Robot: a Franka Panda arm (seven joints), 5 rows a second.
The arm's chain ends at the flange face. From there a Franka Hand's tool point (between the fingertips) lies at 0.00 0.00 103.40 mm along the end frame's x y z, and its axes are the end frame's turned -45 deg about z.
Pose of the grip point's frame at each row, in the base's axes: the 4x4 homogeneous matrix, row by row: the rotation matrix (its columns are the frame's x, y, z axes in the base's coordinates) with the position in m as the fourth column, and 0 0 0 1 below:
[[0.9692, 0.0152, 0.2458, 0.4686], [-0.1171, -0.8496, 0.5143, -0.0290], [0.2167, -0.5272, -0.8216, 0.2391], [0, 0, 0, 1]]
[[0.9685, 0.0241, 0.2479, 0.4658], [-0.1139, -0.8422, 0.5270, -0.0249], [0.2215, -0.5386, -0.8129, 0.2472], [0, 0, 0, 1]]
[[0.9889, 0.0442, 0.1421, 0.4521], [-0.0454, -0.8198, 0.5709, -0.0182], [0.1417, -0.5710, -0.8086, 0.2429], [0, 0, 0, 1]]
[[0.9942, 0.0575, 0.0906, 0.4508], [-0.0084, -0.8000, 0.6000, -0.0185], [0.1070, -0.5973, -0.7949, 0.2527], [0, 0, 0, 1]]
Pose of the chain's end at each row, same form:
[[0.6961, -0.6746, 0.2458, 0.4432], [-0.6836, -0.5180, 0.5143, -0.0822], [-0.2196, -0.5260, -0.8216, 0.3241], [0, 0, 0, 1]]
[[0.7019, -0.6678, 0.2479, 0.4402], [-0.6761, -0.5150, 0.5270, -0.0794], [-0.2242, -0.5375, -0.8129, 0.3313], [0, 0, 0, 1]]
[[0.7305, -0.6680, 0.1421, 0.4374], [-0.6118, -0.5476, 0.5709, -0.0772], [-0.3036, -0.5040, -0.8086, 0.3265], [0, 0, 0, 1]]
[[0.7437, -0.6623, 0.0906, 0.4414], [-0.5716, -0.5597, 0.6000, -0.0805], [-0.3467, -0.4980, -0.7949, 0.3349], [0, 0, 0, 1]]

